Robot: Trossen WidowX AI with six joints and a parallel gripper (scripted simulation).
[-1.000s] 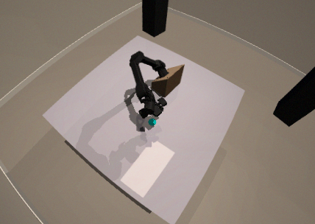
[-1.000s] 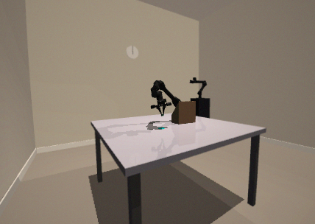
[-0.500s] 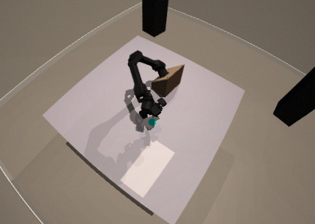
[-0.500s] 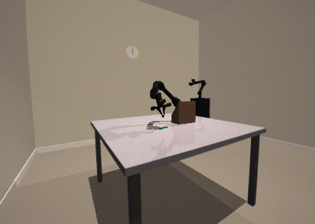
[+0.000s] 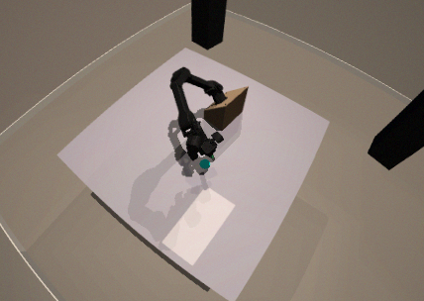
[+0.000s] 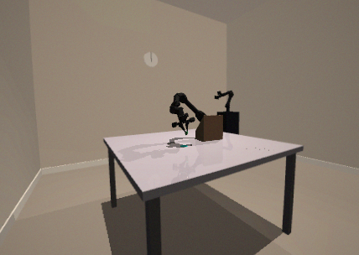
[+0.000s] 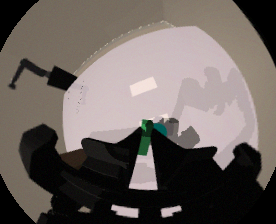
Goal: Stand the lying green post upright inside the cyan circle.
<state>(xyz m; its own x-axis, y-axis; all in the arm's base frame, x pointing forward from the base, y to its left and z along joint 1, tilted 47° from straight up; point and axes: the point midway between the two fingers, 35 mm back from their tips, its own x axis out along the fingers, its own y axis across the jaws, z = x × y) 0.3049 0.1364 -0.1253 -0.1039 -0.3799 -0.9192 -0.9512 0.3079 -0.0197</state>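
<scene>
Right now the cyan circle is 110 mm below my gripper tip, 30 mm to the right of it and 10 mm ahead of it. Round my gripper tip: green post (20 mm to the right, 10 mm below, 10 mm behind).
</scene>
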